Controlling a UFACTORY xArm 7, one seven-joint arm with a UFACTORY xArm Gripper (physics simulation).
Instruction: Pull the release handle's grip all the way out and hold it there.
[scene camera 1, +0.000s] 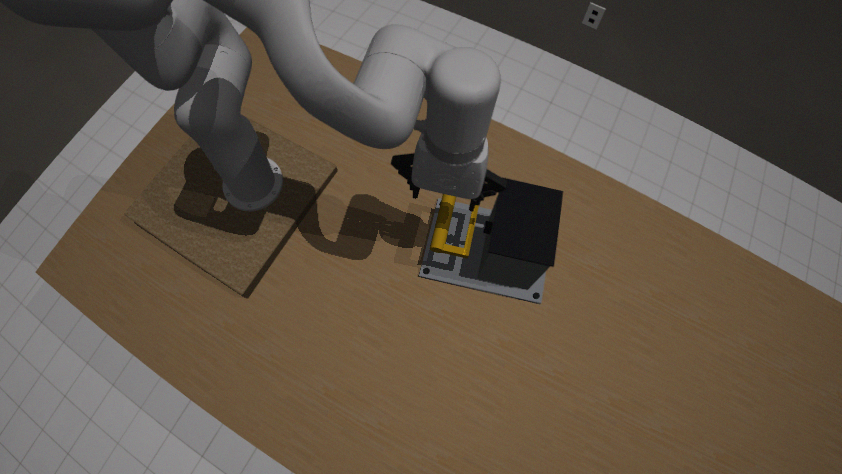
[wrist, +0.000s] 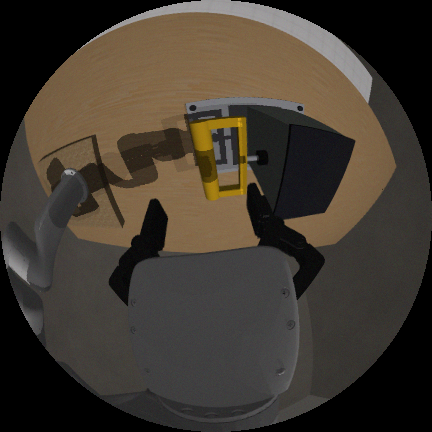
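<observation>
The yellow release handle is a rectangular frame with a thick round grip bar (scene camera 1: 438, 236) (wrist: 202, 142) on the side away from the black housing (scene camera 1: 526, 220) (wrist: 317, 170). A short metal rod (wrist: 252, 158) joins the frame's near bar to a black collar on the housing. My gripper (scene camera 1: 444, 200) (wrist: 203, 200) is open and empty. In the wrist view its fingertips stand wide apart, one on each side of the handle's lower end, with the right fingertip near the housing. In the scene view the gripper's body hides the handle's far end. Whether the fingers touch the handle cannot be told.
The housing stands on a grey base plate (scene camera 1: 480, 290) (wrist: 272, 102) with dark bolts at its corners. The plate lies on the wooden table (scene camera 1: 377, 353) (wrist: 200, 60). The arm's base stands on a brown square board (scene camera 1: 247, 267) (wrist: 112, 205) to the left. Arm shadows cross the table.
</observation>
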